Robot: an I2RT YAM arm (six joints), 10 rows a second.
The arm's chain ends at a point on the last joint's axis. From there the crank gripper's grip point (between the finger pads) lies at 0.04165 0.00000 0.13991 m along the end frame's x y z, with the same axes.
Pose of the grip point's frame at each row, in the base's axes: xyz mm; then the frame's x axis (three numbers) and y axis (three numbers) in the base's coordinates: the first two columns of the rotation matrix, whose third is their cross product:
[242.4 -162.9 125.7 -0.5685 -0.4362 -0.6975 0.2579 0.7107 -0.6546]
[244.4 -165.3 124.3 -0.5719 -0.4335 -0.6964 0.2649 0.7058 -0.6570]
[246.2 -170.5 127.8 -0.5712 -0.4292 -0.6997 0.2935 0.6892 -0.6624]
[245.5 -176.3 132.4 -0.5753 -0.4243 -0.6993 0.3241 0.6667 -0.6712]
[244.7 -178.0 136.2 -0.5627 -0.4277 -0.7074 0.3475 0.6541 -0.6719]
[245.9 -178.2 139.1 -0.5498 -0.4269 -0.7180 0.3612 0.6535 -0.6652]
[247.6 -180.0 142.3 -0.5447 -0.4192 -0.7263 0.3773 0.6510 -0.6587]
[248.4 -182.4 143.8 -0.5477 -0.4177 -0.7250 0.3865 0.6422 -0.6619]
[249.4 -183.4 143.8 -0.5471 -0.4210 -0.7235 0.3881 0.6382 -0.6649]
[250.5 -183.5 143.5 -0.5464 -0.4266 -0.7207 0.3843 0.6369 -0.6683]
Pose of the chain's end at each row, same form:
[156.8 -67.5 195.5 -0.5685 -0.4362 -0.6975 0.2579 0.7107 -0.6546]
[159.6 -68.9 193.7 -0.5719 -0.4335 -0.6964 0.2649 0.7058 -0.6570]
[162.7 -71.0 194.4 -0.5712 -0.4292 -0.6997 0.2935 0.6892 -0.6624]
[164.4 -72.9 195.9 -0.5753 -0.4243 -0.6993 0.3241 0.6667 -0.6712]
[163.2 -72.9 196.4 -0.5627 -0.4277 -0.7074 0.3475 0.6541 -0.6719]
[163.4 -73.0 197.7 -0.5498 -0.4269 -0.7180 0.3612 0.6535 -0.6652]
[165.5 -74.0 200.0 -0.5447 -0.4192 -0.7263 0.3773 0.6510 -0.6587]
[167.4 -75.1 200.6 -0.5477 -0.4177 -0.7250 0.3865 0.6422 -0.6619]
[168.4 -75.7 199.9 -0.5471 -0.4210 -0.7235 0.3881 0.6382 -0.6649]
[169.1 -75.9 199.3 -0.5464 -0.4266 -0.7207 0.3843 0.6369 -0.6683]

